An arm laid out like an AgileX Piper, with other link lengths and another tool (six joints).
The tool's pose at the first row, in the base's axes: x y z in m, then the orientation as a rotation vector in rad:
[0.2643 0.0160 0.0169 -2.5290 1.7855 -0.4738]
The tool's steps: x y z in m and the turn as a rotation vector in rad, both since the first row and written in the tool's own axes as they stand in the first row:
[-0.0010 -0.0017 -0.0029 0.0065 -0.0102 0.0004]
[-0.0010 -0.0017 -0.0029 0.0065 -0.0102 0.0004]
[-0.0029 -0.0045 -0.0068 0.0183 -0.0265 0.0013]
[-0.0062 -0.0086 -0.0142 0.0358 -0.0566 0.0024]
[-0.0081 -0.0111 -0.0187 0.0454 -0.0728 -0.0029]
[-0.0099 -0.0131 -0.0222 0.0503 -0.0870 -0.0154]
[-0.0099 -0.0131 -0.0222 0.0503 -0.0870 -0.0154]
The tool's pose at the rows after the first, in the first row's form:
[0.2648 0.0180 0.0197 -2.5221 1.7781 -0.4651]
[0.2648 0.0180 0.0197 -2.5221 1.7781 -0.4651]
[0.2659 0.0214 0.0235 -2.5098 1.7656 -0.4523]
[0.2668 0.0271 0.0305 -2.4902 1.7448 -0.4257]
[0.2674 0.0304 0.0348 -2.4853 1.7266 -0.4118]
[0.2678 0.0334 0.0381 -2.4908 1.7040 -0.3972]
[0.2678 0.0334 0.0381 -2.4908 1.7040 -0.3972]

